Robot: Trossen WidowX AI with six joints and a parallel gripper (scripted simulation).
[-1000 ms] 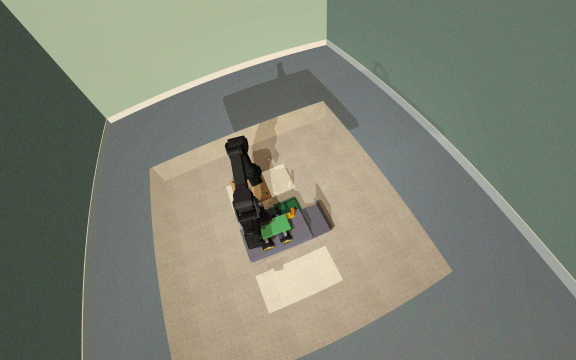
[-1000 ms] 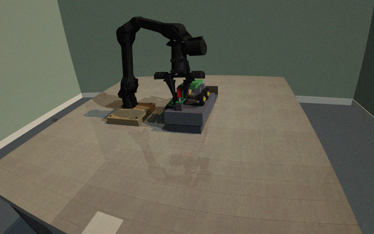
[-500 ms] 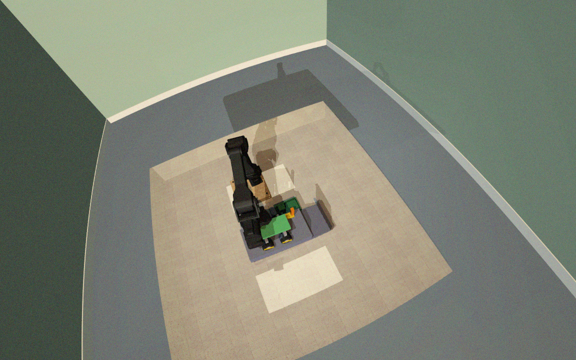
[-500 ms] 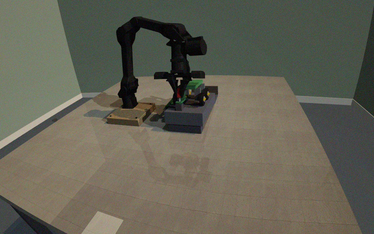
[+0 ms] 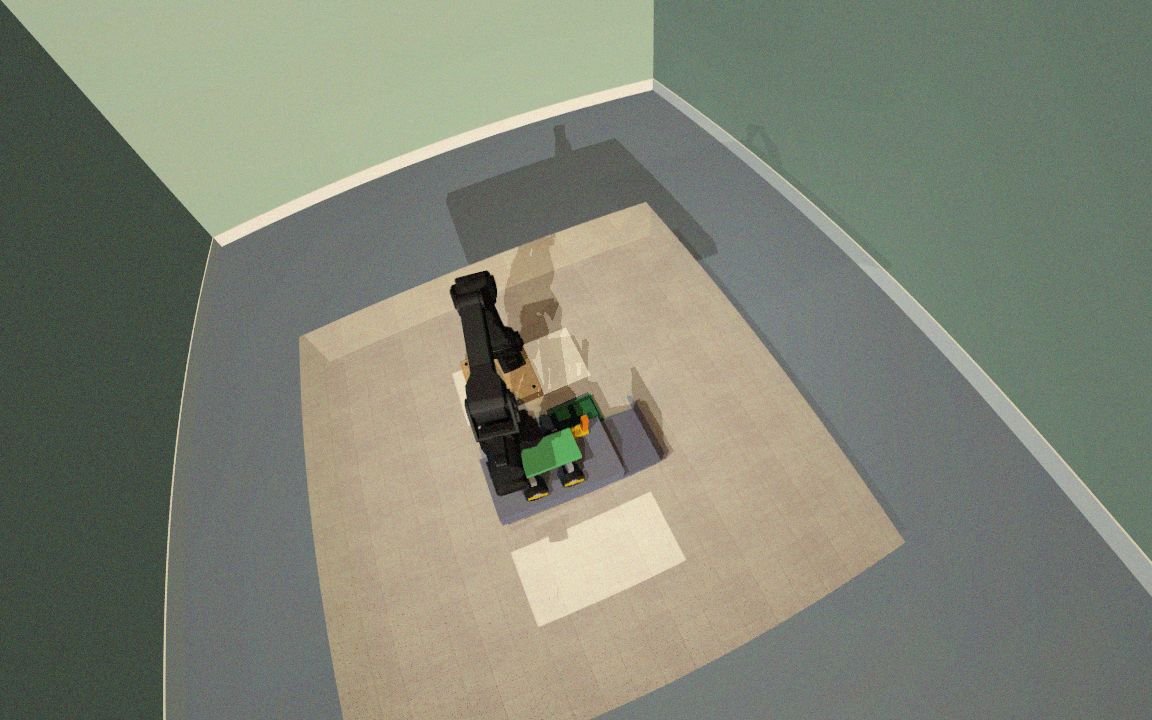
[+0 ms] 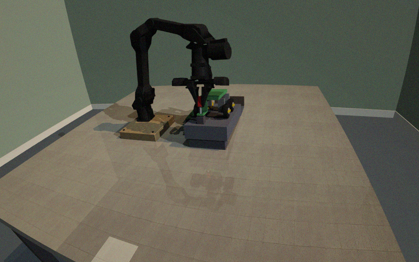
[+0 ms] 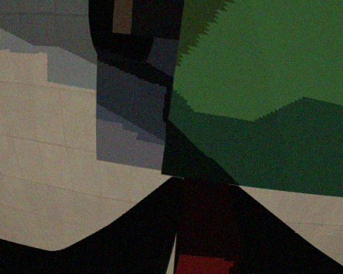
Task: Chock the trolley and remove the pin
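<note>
Right now my gripper tip is 90 mm past the green tray, 210 mm to the right of it and 150 mm above it. From my gripper tip the other things lie so: grey ramp: 30 mm ahead, 100 mm to the left, 90 mm below; then trolley: 30 mm ahead, 100 mm to the left, 30 mm below; then red-headed stop pin: right at my gripper tip.
</note>
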